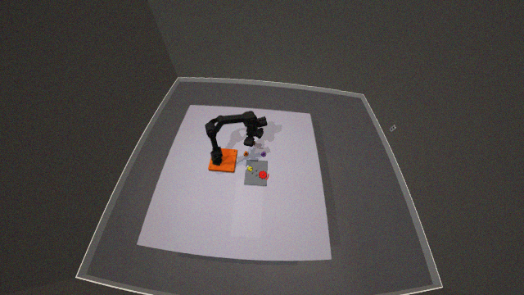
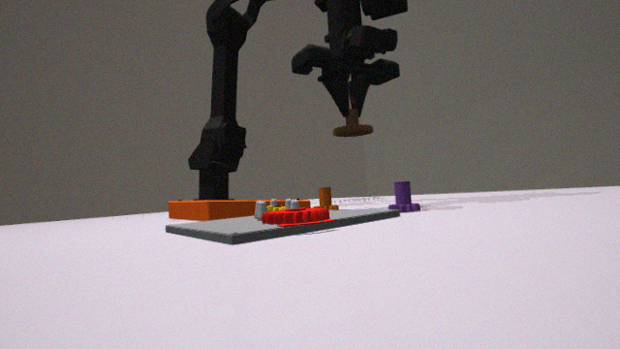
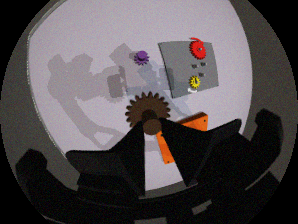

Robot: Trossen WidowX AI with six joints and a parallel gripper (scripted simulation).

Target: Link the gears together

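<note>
Right now the grey board is 70 mm ahead of my gripper tip, 180 mm to the right of it and 140 mm below it. From my gripper tip the other things lie so: purple gear 110 mm ahead, 20 mm to the right, 140 mm below; then brown gear 10 mm below; then orange gear 40 mm behind, 40 mm to the right, 140 mm below.
</note>
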